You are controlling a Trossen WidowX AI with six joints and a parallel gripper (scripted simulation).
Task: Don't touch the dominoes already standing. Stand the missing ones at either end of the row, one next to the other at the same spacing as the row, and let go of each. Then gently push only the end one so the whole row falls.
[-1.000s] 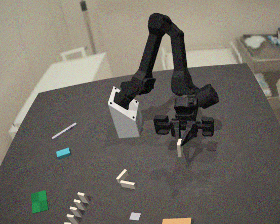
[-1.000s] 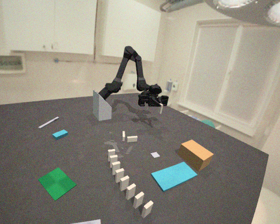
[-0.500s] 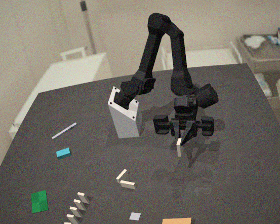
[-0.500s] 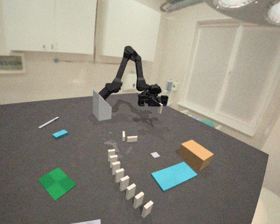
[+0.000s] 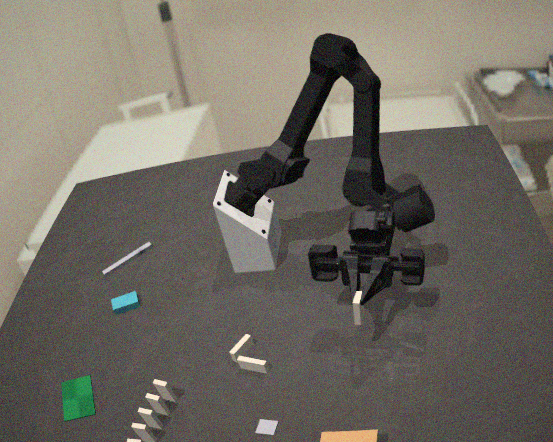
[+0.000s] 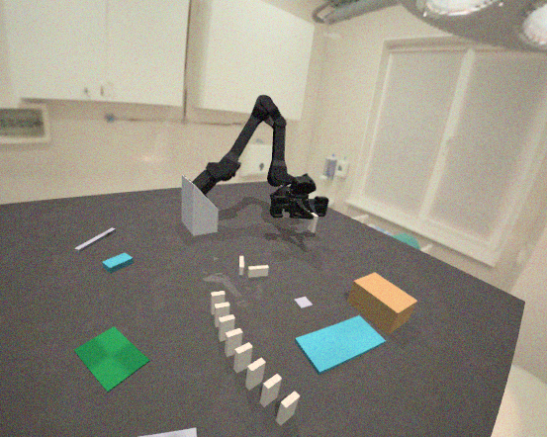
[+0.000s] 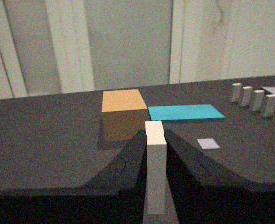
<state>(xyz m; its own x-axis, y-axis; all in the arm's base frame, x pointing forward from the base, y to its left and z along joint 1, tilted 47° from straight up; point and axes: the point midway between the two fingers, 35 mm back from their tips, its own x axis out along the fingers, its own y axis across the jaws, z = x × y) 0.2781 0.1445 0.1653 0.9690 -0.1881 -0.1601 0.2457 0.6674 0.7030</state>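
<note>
The small lilac tile is 15 cm to the right of my gripper tip, 14 cm ahead of it and 13 cm below it. Round my gripper tip: flat cyan plate (27 cm ahead, 17 cm to the right, 12 cm below); orange block (26 cm ahead, 10 cm below, 2 cm to the right); small cyan block (48 cm to the right, 17 cm behind, 12 cm below).
</note>
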